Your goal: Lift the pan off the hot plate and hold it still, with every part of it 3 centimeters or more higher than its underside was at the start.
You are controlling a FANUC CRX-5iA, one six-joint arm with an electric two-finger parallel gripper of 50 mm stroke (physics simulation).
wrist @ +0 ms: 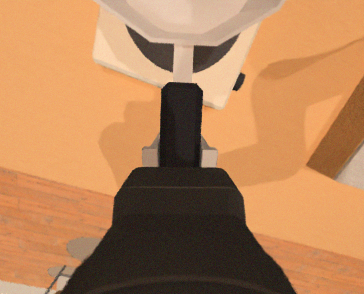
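The pan (192, 22) shows in part at the top of the wrist view, a pale faceted bowl with a light neck and a black handle. My gripper (179, 140) is shut on the black handle, with a grey fingertip on each side of it. The pan is held in the air above the hot plate (217, 90), a cream, square-cornered block with a dark round burner and a black knob. Part of the burner shows below the pan's near rim. The exact height of the pan's underside cannot be read from this view, and its far side is cut off.
The orange table top (55, 120) lies under the hot plate and carries shadows on both sides of the handle. A brown wooden edge (342, 130) with a pale area beside it is at the right. Wood-plank floor (40, 205) shows beyond the table's edge, with grey shapes at the lower left.
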